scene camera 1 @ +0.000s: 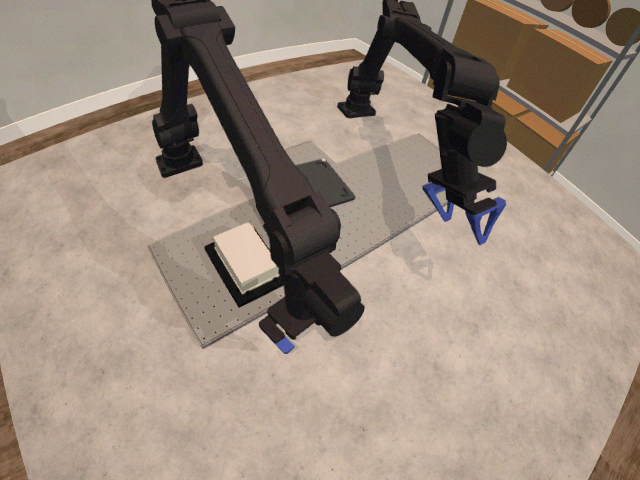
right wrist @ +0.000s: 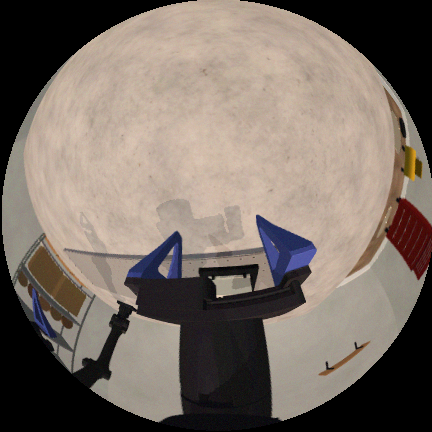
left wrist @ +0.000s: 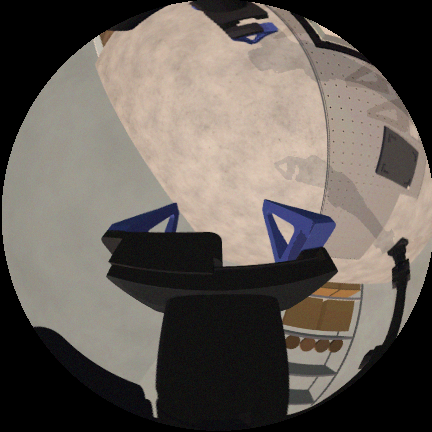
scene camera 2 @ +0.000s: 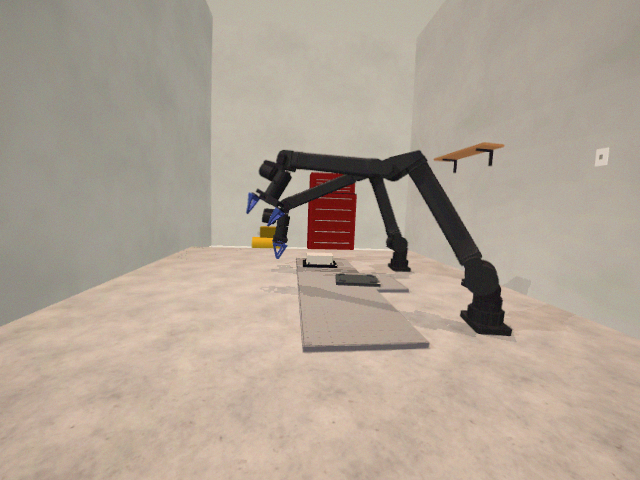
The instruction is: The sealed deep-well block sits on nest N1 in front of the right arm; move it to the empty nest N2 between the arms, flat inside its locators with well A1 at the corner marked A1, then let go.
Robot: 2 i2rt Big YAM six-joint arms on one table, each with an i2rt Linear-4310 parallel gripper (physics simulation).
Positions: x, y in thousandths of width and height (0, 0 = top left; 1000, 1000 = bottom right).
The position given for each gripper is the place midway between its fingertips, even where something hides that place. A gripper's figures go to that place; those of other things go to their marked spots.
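Cream deep-well block (scene camera 1: 388, 545), 70 cm from the lens. Right gripper (scene camera 1: 477, 699), 64 cm from the lens. Left gripper (scene camera 1: 724, 482), 62 cm from the lens.
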